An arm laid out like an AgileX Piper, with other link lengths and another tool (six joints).
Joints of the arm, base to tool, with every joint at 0 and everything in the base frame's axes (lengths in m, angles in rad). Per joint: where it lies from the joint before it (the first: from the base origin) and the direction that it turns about. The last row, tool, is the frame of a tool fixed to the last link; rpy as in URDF.
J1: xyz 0 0 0.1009 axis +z
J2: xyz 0 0 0 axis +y
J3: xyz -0.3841 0 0.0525 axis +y
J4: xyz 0.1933 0 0.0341 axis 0.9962 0 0.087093
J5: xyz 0 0 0 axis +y
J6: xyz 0.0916 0 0.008 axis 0.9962 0 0.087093
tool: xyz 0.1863 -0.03 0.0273 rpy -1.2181 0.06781 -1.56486
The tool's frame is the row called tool.
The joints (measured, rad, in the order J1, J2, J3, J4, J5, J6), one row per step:
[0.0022, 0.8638, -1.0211, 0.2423, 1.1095, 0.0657]
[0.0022, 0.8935, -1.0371, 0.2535, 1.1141, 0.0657]
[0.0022, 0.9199, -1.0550, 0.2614, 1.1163, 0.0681]
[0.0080, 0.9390, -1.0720, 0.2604, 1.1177, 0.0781]
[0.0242, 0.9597, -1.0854, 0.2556, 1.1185, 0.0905]
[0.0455, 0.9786, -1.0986, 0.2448, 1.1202, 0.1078]
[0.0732, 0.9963, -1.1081, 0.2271, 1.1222, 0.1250]
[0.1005, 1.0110, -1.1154, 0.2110, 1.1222, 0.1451]
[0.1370, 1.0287, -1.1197, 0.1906, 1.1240, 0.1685]
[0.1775, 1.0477, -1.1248, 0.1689, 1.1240, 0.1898]
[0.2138, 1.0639, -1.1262, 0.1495, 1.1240, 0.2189]
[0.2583, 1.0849, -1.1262, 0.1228, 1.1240, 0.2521]
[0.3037, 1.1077, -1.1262, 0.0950, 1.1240, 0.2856]
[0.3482, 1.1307, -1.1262, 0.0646, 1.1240, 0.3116]
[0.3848, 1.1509, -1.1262, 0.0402, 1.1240, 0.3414]
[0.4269, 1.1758, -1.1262, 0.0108, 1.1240, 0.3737]
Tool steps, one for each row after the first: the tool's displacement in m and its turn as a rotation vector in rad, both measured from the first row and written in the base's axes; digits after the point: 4 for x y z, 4 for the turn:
[0.0067, 0.0029, 0.0005, 0.0106, 0.0182, 0.0037]
[0.0137, 0.0050, 0.0023, 0.0196, 0.0294, 0.0043]
[0.0191, 0.0058, 0.0046, 0.0248, 0.0351, 0.0027]
[0.0241, 0.0077, 0.0051, 0.0274, 0.0462, 0.0086]
[0.0283, 0.0092, 0.0053, 0.0268, 0.0574, 0.0148]
[0.0315, 0.0104, 0.0042, 0.0187, 0.0710, 0.0257]
[0.0343, 0.0120, 0.0031, 0.0137, 0.0821, 0.0339]
[0.0364, 0.0146, -0.0001, 0.0049, 0.1008, 0.0481]
[0.0392, 0.0179, -0.0029, -0.0075, 0.1168, 0.0672]
[0.0407, 0.0209, -0.0065, -0.0137, 0.1351, 0.0765]
[0.0427, 0.0241, -0.0117, -0.0275, 0.1580, 0.0892]
[0.0450, 0.0276, -0.0170, -0.0442, 0.1809, 0.1022]
[0.0477, 0.0306, -0.0221, -0.0689, 0.1999, 0.1198]
[0.0498, 0.0335, -0.0266, -0.0854, 0.2173, 0.1277]
[0.0526, 0.0368, -0.0319, -0.1085, 0.2363, 0.1383]

